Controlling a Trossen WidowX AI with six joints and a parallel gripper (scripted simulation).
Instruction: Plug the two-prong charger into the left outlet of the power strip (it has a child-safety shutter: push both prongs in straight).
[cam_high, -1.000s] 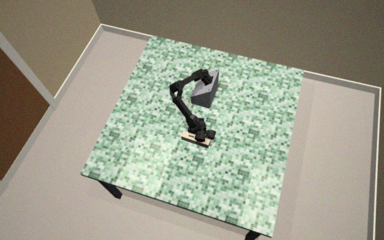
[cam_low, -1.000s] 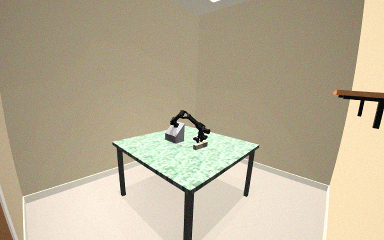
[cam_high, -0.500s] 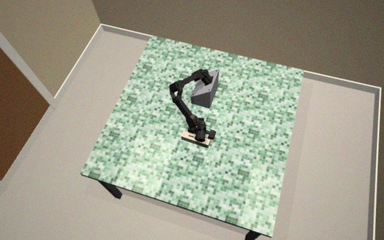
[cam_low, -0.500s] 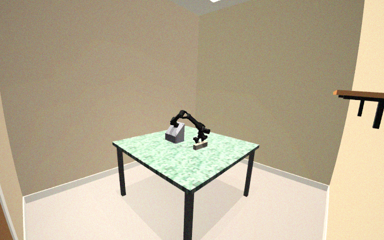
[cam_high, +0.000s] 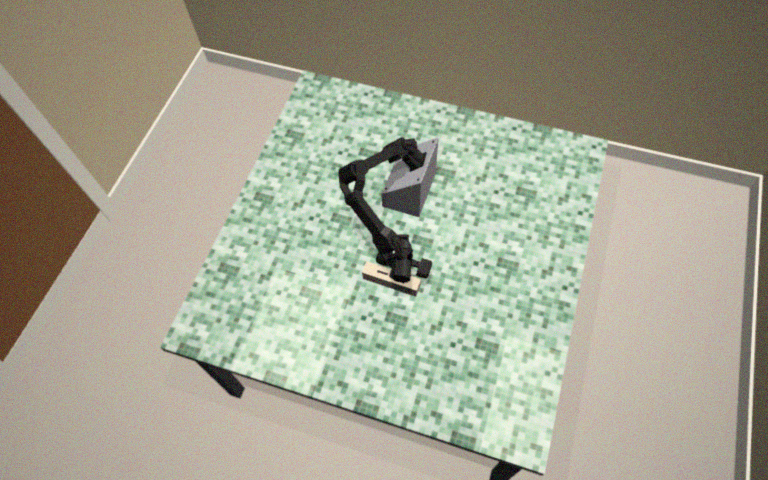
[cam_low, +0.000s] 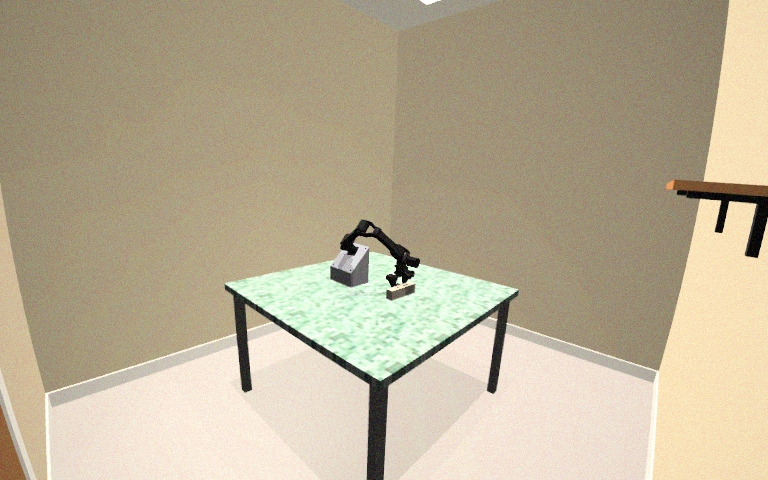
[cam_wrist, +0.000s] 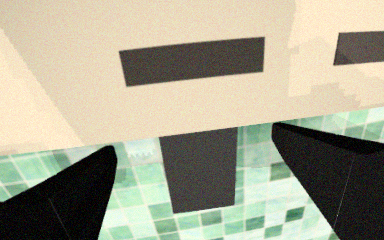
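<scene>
Right now my gripper tip is 2 cm short of the black charger and 1 cm below it.
</scene>
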